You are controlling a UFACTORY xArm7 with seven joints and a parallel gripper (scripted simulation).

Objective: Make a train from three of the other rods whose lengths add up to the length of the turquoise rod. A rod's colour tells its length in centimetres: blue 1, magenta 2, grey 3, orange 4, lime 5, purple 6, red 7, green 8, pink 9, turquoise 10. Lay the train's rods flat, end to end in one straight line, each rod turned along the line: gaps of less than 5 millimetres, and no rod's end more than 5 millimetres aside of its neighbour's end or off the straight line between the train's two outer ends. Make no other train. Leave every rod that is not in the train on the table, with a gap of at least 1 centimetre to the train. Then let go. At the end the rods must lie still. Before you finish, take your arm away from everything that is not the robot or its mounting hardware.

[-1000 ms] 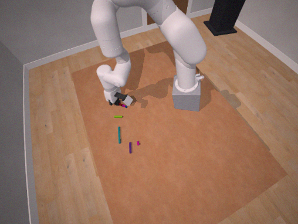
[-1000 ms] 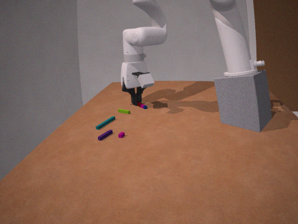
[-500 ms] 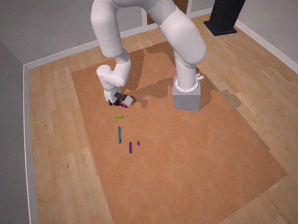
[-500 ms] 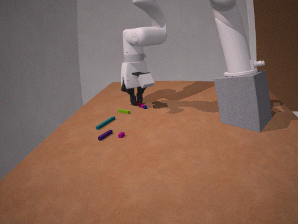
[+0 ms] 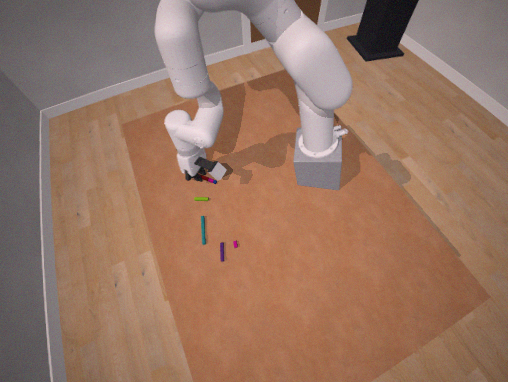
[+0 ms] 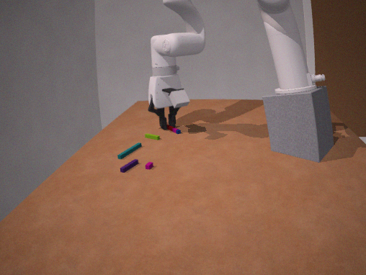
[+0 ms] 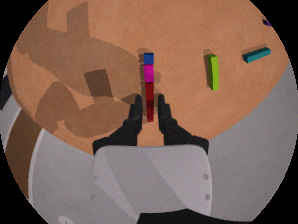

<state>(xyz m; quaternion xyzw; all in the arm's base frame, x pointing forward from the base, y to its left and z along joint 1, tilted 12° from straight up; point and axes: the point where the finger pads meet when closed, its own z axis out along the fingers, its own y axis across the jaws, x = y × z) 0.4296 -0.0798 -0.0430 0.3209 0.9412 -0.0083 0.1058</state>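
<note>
Right now the red rod is 2 cm below my hand. The rest, counted from my hand: lime rod 1 cm ahead, 10 cm to the left, 2 cm below; blue rod 5 cm behind, 4 cm to the left, 2 cm below; turquoise rod 2 cm ahead, 22 cm to the left, 2 cm below.
</note>
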